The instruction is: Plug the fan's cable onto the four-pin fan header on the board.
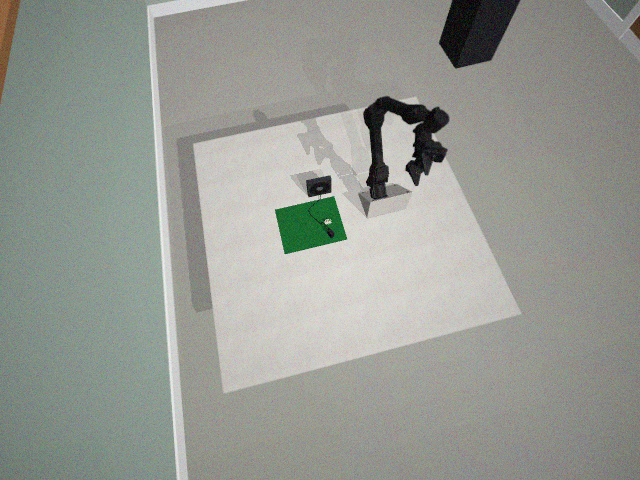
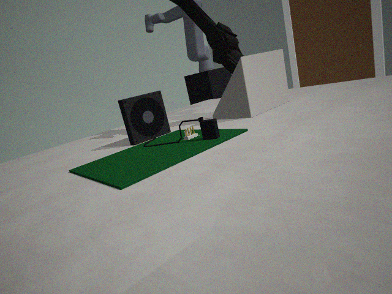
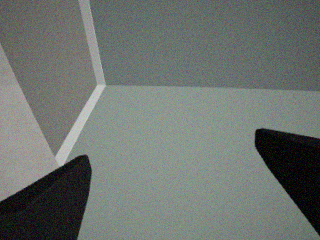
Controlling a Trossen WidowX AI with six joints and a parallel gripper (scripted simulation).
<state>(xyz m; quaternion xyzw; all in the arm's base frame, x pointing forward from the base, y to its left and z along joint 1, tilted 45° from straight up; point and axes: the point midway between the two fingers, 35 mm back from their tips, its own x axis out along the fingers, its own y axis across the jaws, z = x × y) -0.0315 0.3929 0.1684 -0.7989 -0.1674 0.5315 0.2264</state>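
My gripper tip is now 490 mm above the black plug, 280 mm short of it and 110 mm to the left of it. From my gripper tip the other things lie so: green board 520 mm below, 360 mm ahead, 200 mm to the right; black fan 450 mm below, 350 mm to the right, 270 mm ahead; white four-pin fan header 510 mm below, 280 mm ahead, 180 mm to the right.
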